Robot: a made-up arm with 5 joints. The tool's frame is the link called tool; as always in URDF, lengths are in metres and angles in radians. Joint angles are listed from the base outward. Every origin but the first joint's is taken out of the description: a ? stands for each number. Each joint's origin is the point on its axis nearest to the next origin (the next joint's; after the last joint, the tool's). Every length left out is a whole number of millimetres.
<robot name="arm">
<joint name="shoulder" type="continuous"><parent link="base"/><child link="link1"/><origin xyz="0.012 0.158 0.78" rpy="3.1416 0 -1.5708"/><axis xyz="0 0 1"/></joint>
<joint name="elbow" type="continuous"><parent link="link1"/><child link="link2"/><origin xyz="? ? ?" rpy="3.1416 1.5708 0"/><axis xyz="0 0 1"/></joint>
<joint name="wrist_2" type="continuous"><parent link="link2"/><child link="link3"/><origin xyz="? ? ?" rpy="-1.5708 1.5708 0"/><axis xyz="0 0 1"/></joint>
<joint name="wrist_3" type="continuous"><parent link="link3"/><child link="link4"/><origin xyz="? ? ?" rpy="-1.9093 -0.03 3.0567"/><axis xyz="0 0 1"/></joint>
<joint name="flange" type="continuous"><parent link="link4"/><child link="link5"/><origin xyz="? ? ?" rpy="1.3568 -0.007 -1.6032"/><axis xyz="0 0 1"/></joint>
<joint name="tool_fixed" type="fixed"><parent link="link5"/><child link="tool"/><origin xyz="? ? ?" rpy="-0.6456 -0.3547 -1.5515"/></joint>
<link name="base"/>
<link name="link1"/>
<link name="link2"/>
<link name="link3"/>
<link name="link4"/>
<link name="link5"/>
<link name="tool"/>
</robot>
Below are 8 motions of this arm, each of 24 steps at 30 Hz.
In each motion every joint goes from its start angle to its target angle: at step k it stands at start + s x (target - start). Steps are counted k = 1, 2, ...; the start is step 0. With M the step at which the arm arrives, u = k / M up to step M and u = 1 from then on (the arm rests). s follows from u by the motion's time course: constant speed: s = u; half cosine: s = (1 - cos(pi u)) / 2; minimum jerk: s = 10 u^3 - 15 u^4 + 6 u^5.
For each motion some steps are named. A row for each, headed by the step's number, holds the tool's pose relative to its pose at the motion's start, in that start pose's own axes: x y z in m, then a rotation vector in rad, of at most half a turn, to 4 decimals.
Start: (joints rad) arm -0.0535 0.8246 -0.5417 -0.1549 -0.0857
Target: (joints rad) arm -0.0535 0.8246 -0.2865 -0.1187 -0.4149
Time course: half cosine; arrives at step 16
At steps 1, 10, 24:
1: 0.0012 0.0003 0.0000 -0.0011 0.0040 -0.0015
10: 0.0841 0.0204 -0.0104 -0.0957 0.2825 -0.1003
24: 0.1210 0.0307 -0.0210 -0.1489 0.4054 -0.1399

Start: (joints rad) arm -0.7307 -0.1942 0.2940 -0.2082 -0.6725
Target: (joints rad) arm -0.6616 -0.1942 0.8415 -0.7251 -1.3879
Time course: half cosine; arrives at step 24
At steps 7, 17, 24:
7: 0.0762 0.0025 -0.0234 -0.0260 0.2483 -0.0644
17: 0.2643 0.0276 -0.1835 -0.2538 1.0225 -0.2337
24: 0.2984 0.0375 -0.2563 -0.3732 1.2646 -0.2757

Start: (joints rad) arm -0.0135 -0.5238 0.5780 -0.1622 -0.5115
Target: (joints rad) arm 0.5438 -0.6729 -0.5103 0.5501 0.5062
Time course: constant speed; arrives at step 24
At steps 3, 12, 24:
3: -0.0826 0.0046 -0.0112 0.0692 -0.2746 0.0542
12: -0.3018 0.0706 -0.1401 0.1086 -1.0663 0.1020
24: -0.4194 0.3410 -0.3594 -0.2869 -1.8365 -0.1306

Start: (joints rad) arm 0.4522 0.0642 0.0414 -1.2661 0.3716
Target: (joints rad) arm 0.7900 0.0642 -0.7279 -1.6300 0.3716
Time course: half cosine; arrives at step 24
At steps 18, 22, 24:
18: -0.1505 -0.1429 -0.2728 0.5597 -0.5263 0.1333
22: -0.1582 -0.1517 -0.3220 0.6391 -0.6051 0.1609
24: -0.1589 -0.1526 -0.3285 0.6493 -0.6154 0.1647

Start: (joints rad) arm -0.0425 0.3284 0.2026 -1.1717 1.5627
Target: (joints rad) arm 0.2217 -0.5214 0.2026 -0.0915 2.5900
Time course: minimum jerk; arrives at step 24
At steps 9, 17, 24:
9: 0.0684 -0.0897 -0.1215 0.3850 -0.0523 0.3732
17: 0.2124 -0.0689 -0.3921 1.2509 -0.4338 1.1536
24: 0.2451 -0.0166 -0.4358 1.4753 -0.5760 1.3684

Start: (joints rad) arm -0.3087 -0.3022 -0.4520 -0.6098 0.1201
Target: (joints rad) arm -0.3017 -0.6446 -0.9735 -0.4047 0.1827
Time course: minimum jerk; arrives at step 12
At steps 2, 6, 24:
2: -0.0043 -0.0009 -0.0011 0.0044 -0.0210 0.0136
6: -0.0693 -0.0191 -0.0276 0.0635 -0.3056 0.1615
24: -0.1490 -0.0459 -0.0860 0.1266 -0.6263 0.2533

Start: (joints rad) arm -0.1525 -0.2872 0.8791 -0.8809 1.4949
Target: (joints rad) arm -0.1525 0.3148 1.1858 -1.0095 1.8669
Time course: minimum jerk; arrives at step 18
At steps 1, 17, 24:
1: -0.0004 0.0002 0.0001 -0.0004 -0.0007 -0.0006
17: -0.2569 0.2139 0.0149 -0.3244 -0.4756 -0.3050
24: -0.2573 0.2144 0.0148 -0.3250 -0.4764 -0.3053

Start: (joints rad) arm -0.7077 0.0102 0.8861 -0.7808 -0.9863
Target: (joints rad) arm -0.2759 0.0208 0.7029 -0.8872 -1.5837
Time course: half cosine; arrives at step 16
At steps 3, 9, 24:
3: 0.0134 0.0086 -0.0114 0.0073 0.0419 -0.0032
9: 0.0878 0.0744 -0.0869 0.0206 0.3096 -0.0049
24: 0.1334 0.1426 -0.1521 -0.0097 0.5271 0.0156

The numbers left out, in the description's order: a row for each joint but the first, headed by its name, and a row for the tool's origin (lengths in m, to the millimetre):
elbow: -0.295 0.078 0
wrist_2: 0.009 -0.15 0
wrist_3: -0.053 -0.115 0
flange: -0.439 0.003 0
tool: 0.054 0.067 0

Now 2 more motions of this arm.
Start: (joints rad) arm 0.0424 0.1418 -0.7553 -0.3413 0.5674
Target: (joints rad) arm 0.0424 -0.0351 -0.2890 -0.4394 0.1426
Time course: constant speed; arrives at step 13
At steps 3, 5, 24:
3: 0.0225 -0.0365 -0.0288 0.0677 0.1281 -0.1046
5: 0.0370 -0.0598 -0.0512 0.1105 0.2190 -0.1678
24: 0.0893 -0.1391 -0.1647 0.2565 0.6220 -0.3643

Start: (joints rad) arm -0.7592 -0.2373 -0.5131 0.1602 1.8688
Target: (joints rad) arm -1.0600 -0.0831 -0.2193 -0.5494 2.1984
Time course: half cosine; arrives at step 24
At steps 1, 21, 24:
1: -0.0015 -0.0007 0.0005 0.0015 -0.0027 -0.0010
21: -0.3044 -0.0944 0.0465 0.1796 -0.4900 -0.3142
24: -0.3145 -0.0946 0.0478 0.1796 -0.5039 -0.3291

